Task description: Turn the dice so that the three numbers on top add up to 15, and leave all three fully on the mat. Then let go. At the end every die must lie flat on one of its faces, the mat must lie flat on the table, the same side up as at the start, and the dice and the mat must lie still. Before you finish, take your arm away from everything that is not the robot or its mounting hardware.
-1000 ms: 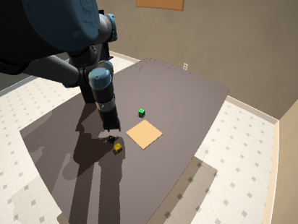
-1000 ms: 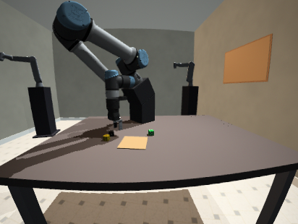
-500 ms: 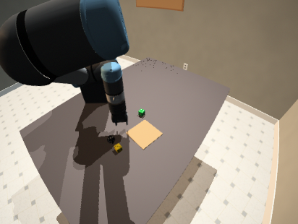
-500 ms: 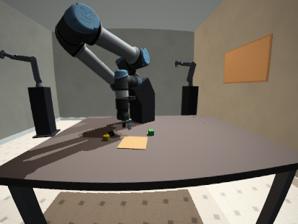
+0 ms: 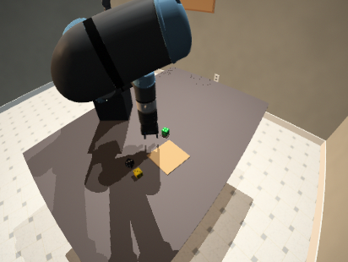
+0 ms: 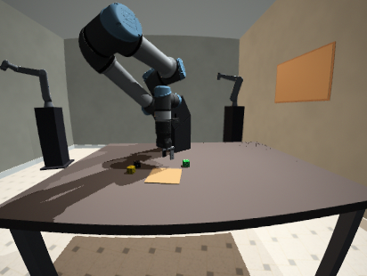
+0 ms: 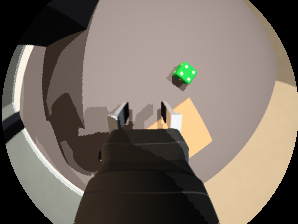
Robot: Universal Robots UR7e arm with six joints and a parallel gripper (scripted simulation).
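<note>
Right now my hand is 9 cm to the right of the green die, 4 cm above it and 3 cm short of it. From my hand the other things lie so: black die (16 cm to the right, 4 cm below, 3 cm behind); then yellow die (18 cm to the right, 4 cm below, 3 cm ahead); then tan mat (11 cm ahead, 6 cm below, 4 cm to the right).
</note>
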